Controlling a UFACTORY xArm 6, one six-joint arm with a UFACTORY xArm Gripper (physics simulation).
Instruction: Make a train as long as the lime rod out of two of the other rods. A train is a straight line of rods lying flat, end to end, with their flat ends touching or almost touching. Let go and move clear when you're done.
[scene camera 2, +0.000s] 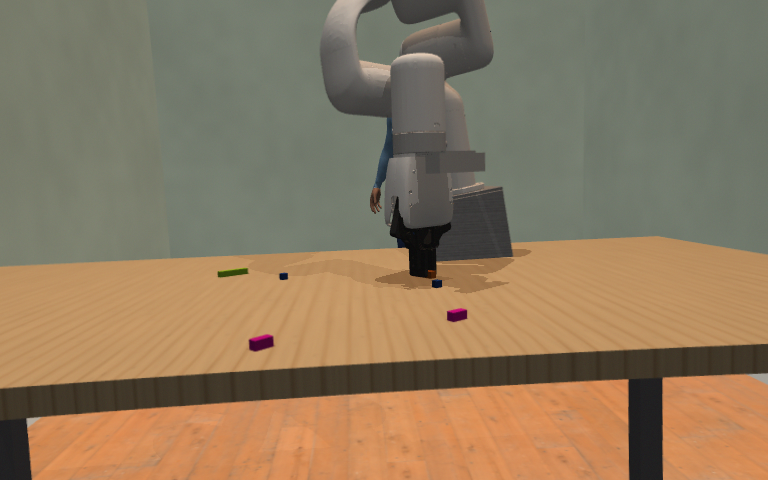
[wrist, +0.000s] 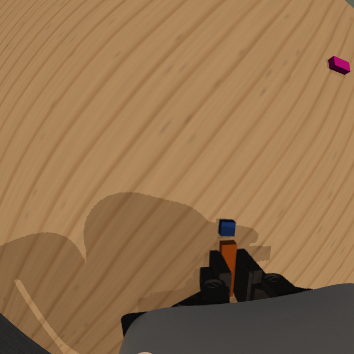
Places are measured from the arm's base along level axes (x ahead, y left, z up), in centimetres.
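Where they show: gripper, between the fingertips: (scene camera 2: 423, 275) (wrist: 224, 268).
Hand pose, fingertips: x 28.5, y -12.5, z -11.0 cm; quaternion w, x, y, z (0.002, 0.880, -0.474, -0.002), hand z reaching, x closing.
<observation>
After its pixels a point has its place.
My gripper (scene camera 2: 423, 273) @[x 28.5, y -12.5, z -11.0 cm] (wrist: 224, 268) @[x 28.5, y -12.5, z -11.0 cm] is shut on an orange rod (scene camera 2: 432, 273) @[x 30.4, y -11.6, z -10.5 cm] (wrist: 228, 251) @[x 29.8, y -11.6, z -10.2 cm], whose near end sticks out from between the fingers. The rod is low over the table; whether it touches the table I cannot tell. A short blue rod (scene camera 2: 436, 283) @[x 31.5, y -11.3, z -11.7 cm] (wrist: 227, 228) @[x 30.9, y -11.0, z -11.4 cm] lies just beyond that end, roughly in line with it, with a small gap showing in the wrist view. The lime rod (scene camera 2: 232, 272) @[x 9.8, y -42.1, z -11.8 cm] lies at the far left of the table in the scene view. The fingers hide the rest of the orange rod.
Another small blue rod (scene camera 2: 283, 276) @[x 17.1, y -33.1, z -11.8 cm] lies right of the lime rod. One magenta rod (scene camera 2: 457, 314) @[x 49.4, y -13.3, z -11.6 cm] (wrist: 339, 65) @[x 48.2, y -13.0, z -11.4 cm] lies nearer the front edge than the gripper, and another magenta rod (scene camera 2: 261, 342) @[x 54.0, y -33.4, z -11.7 cm] lies at the front left. The table (scene camera 2: 351, 339) @[x 53.0, y -25.0, z -12.4 cm] has its front edge beyond them.
</observation>
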